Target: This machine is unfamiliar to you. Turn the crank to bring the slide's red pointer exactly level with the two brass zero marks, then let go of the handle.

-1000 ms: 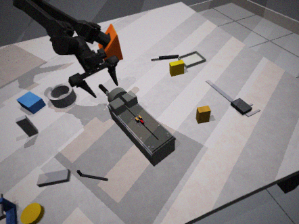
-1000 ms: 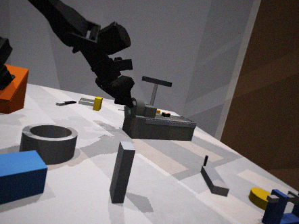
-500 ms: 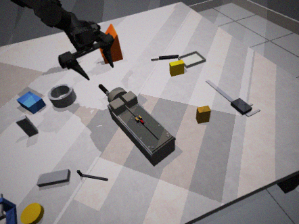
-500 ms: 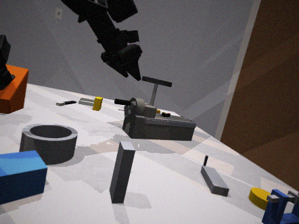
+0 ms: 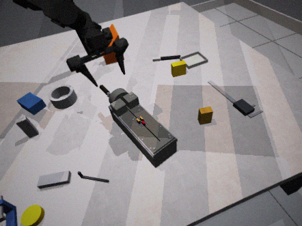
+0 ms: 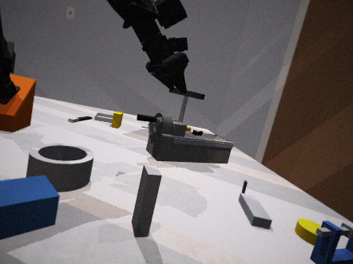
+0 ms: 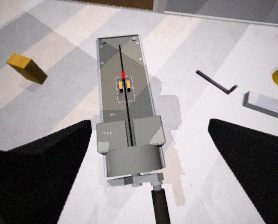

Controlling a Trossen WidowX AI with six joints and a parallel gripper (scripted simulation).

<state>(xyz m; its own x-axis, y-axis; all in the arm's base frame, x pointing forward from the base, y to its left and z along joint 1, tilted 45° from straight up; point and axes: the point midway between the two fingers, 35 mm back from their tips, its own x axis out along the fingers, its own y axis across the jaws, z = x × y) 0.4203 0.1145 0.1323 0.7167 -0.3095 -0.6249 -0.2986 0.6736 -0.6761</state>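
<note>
The dark crank handle is 9 cm below my gripper tip, 7 cm behind it and 4 cm to the right of it. From my gripper tip the other things lie so: black hex key 19 cm below, 19 cm ahead, 14 cm to the right; yellow disc 28 cm to the right, 26 cm ahead, 19 cm below; red pointer 11 cm below, 10 cm ahead, 7 cm to the left.
</note>
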